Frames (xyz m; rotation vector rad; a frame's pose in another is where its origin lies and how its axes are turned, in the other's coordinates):
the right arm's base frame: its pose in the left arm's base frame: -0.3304 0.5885 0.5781 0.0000 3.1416 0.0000
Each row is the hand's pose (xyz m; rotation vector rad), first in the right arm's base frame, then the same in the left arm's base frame.
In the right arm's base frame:
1: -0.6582 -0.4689 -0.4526 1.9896 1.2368 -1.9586
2: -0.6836 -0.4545 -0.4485 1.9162 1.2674 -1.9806
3: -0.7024 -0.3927 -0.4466 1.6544 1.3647 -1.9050
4: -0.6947 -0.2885 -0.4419 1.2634 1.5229 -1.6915
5: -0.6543 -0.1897 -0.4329 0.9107 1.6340 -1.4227
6: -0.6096 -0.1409 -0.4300 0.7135 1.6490 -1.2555
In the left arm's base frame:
1: 0.3278 0.1196 1.0307 1.6176 -0.1111 1.6432
2: 0.3532 0.1340 1.0266 1.6363 -0.1358 1.5831
3: 0.3720 0.1958 1.0247 1.6113 -0.3333 1.3993
4: 0.3643 0.3000 1.0200 1.4740 -0.6259 1.1009
5: 0.3239 0.3988 1.0110 1.2733 -0.8786 0.8150
6: 0.2792 0.4476 1.0081 1.1486 -1.0308 0.6527

